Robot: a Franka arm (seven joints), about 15 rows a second.
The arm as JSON. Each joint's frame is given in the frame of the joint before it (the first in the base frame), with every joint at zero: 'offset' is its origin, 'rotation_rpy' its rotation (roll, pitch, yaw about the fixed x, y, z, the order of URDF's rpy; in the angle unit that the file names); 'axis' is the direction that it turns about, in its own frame. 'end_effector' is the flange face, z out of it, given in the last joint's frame.
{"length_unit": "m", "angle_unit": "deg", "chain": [
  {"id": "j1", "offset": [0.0, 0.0, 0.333], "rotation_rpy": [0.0, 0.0, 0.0], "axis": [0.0, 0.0, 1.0]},
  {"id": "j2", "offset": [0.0, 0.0, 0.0], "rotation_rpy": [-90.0, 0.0, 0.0], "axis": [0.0, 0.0, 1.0]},
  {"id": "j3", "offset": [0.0, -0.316, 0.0], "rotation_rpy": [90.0, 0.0, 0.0], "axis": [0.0, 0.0, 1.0]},
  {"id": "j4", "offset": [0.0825, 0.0, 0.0], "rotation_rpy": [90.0, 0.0, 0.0], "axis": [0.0, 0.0, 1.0]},
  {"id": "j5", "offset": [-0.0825, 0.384, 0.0], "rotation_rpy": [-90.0, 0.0, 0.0], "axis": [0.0, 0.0, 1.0]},
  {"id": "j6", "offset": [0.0, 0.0, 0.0], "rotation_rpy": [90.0, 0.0, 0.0], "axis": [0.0, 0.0, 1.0]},
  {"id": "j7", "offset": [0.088, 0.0, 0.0], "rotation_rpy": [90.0, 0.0, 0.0], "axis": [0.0, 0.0, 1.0]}
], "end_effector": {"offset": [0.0, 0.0, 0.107], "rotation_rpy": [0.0, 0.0, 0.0]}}
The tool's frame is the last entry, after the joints.
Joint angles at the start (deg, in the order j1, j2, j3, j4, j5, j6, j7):
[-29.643 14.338 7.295 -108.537 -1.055 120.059 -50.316]
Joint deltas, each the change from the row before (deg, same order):
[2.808 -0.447 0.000 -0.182 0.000 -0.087 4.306]
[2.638 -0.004 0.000 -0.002 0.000 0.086 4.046]
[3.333 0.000 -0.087 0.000 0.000 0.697 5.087]
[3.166 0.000 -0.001 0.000 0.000 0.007 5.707]
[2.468 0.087 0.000 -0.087 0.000 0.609 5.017]
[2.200 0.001 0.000 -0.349 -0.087 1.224 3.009]
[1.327 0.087 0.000 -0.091 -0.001 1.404 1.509]
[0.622 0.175 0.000 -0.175 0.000 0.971 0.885]
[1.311 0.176 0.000 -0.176 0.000 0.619 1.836]
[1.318 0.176 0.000 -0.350 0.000 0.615 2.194]
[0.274 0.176 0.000 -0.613 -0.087 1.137 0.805]
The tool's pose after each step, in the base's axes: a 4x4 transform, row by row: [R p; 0 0 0 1], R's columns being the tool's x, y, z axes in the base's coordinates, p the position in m. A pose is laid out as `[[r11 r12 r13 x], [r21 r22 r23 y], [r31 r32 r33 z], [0 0 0 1]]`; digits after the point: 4 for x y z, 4 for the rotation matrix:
[[0.8919 0.4508 -0.0366 0.5704], [0.4519 -0.8916 0.0285 -0.2070], [-0.0197 -0.0420 -0.9989 0.3727], [0 0 0 1]]
[[0.9027 0.4288 -0.0364 0.5795], [0.4298 -0.9025 0.0264 -0.1806], [-0.0215 -0.0395 -0.9990 0.3728], [0 0 0 1]]
[[0.9162 0.3998 -0.0261 0.5901], [0.4004 -0.9161 0.0212 -0.1478], [-0.0155 -0.0298 -0.9994 0.3738], [0 0 0 1]]
[[0.9330 0.3588 -0.0271 0.5973], [0.3594 -0.9330 0.0197 -0.1150], [-0.0182 -0.0281 -0.9994 0.3738], [0 0 0 1]]
[[0.9482 0.3170 -0.0204 0.6026], [0.3174 -0.9481 0.0177 -0.0893], [-0.0137 -0.0232 -0.9996 0.3731], [0 0 0 1]]
[[0.9525 0.3046 -0.0060 0.6064], [0.3046 -0.9524 0.0142 -0.0661], [-0.0014 -0.0154 -0.9999 0.3722], [0 0 0 1]]
[[0.9533 0.3015 0.0151 0.6100], [0.3013 -0.9534 0.0127 -0.0523], [0.0182 -0.0076 -0.9998 0.3727], [0 0 0 1]]
[[0.9545 0.2971 0.0258 0.6117], [0.2968 -0.9548 0.0127 -0.0457], [0.0284 -0.0045 -0.9996 0.3710], [0 0 0 1]]
[[0.9571 0.2883 0.0302 0.6130], [0.2880 -0.9575 0.0135 -0.0317], [0.0328 -0.0043 -0.9995 0.3687], [0 0 0 1]]
[[0.9613 0.2737 0.0315 0.6133], [0.2733 -0.9618 0.0147 -0.0175], [0.0343 -0.0055 -0.9994 0.3650], [0 0 0 1]]
[[0.9633 0.2657 0.0375 0.6128], [0.2653 -0.9641 0.0141 -0.0145], [0.0399 -0.0036 -0.9992 0.3601], [0 0 0 1]]

